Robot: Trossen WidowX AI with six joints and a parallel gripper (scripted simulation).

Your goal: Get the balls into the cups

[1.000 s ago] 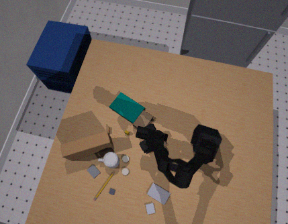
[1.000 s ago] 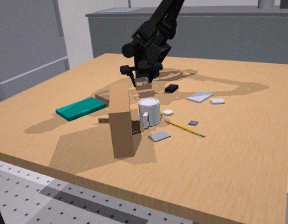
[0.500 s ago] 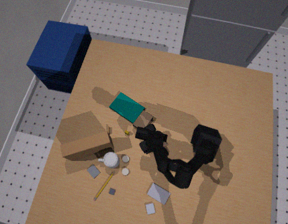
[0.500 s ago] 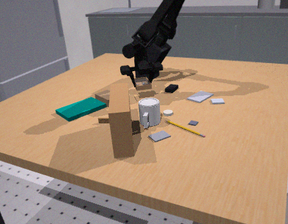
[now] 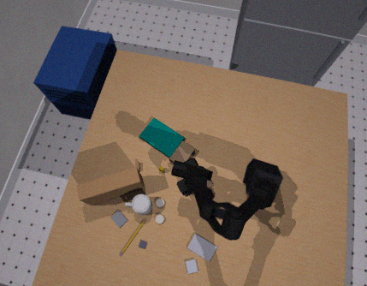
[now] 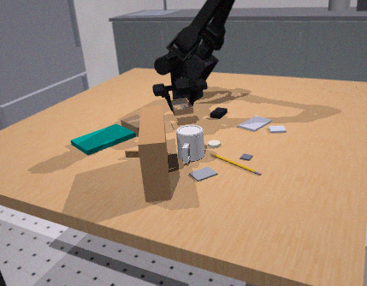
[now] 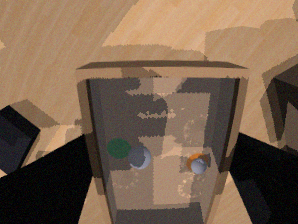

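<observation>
Right now the wooden puzzle is 30 mm below my hand, 10 mm to the right of it and 10 mm behind it. From my hand the other things lie so: black block 120 mm behind, 100 mm to the left, 80 mm below; small yellow block 170 mm ahead, 70 mm below, 50 mm to the right; small brown block 140 mm to the right, 90 mm ahead, 70 mm below.
</observation>
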